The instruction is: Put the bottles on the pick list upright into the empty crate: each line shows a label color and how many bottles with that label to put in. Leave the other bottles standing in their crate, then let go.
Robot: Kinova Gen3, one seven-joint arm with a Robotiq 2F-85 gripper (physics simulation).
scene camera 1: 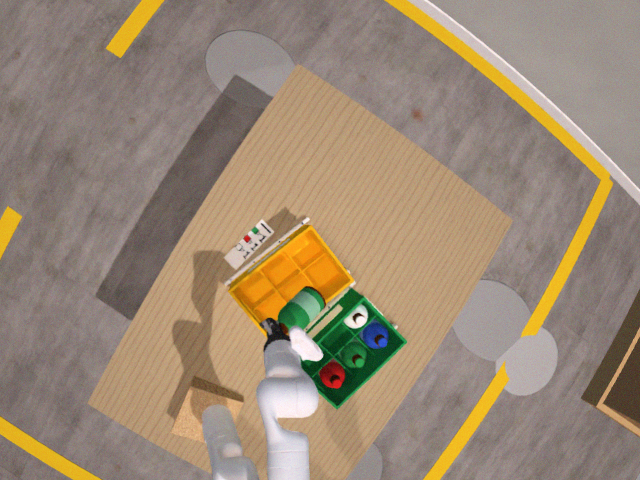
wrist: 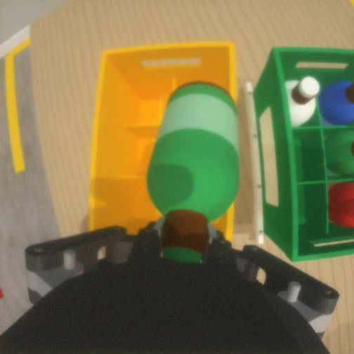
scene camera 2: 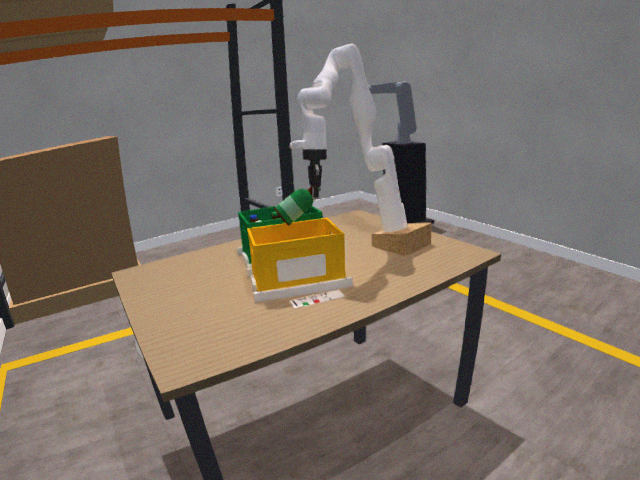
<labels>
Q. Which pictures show the green bottle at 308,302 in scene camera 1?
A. Scene camera 1, the wrist view and scene camera 2: all of them.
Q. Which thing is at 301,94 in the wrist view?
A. A white bottle.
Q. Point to a green bottle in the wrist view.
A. At 192,177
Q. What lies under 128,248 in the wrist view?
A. The gripper.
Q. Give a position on a green bottle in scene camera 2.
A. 296,204
</labels>
